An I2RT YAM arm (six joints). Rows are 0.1 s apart.
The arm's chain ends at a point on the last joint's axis. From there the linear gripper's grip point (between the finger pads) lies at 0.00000 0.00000 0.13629 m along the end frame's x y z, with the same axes.
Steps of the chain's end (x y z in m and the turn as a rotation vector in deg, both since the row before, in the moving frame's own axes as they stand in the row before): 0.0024 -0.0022 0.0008 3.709 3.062 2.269; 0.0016 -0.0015 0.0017 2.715 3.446 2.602; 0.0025 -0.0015 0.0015 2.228 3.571 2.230; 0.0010 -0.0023 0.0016 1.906 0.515 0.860; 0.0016 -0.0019 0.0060 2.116 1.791 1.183; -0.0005 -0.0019 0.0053 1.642 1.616 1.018; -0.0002 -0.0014 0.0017 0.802 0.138 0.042
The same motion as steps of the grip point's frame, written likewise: 0.0098 -0.0109 0.0003 3.709 3.062 2.269; 0.0099 -0.0078 0.0013 2.715 3.446 2.602; 0.0111 -0.0066 0.0011 2.228 3.571 2.230; 0.0023 -0.0068 0.0015 1.906 0.515 0.860; 0.0059 -0.0069 0.0058 2.116 1.791 1.183; 0.0034 -0.0058 0.0052 1.642 1.616 1.018; 0.0001 -0.0033 0.0017 0.802 0.138 0.042
